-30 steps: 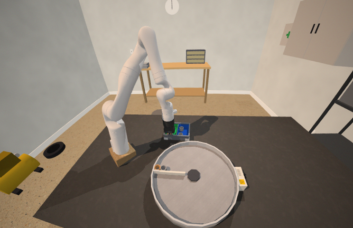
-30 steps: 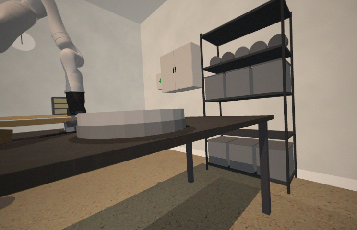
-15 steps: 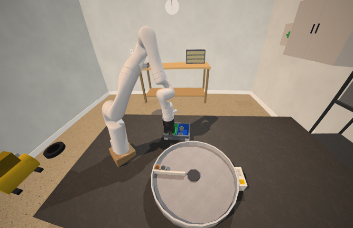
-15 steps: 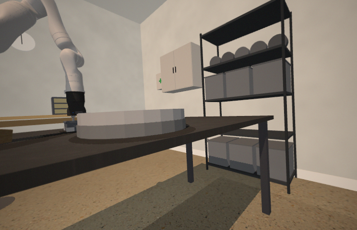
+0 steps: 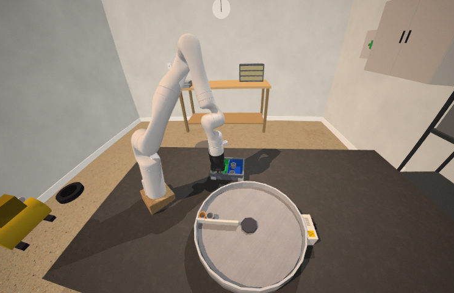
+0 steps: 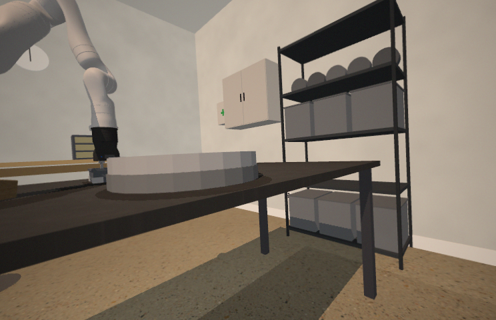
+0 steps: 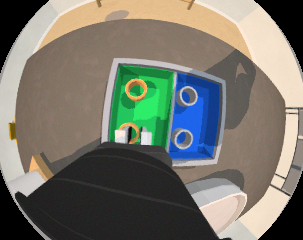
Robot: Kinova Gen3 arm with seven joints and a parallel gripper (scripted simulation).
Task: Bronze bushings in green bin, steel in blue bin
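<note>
Right now my hand is 5 cm short of the green bin and 3 cm to the right of it. The rest, counted from my hand: turntable 16 cm ahead, 32 cm to the right, 2 cm above.
</note>
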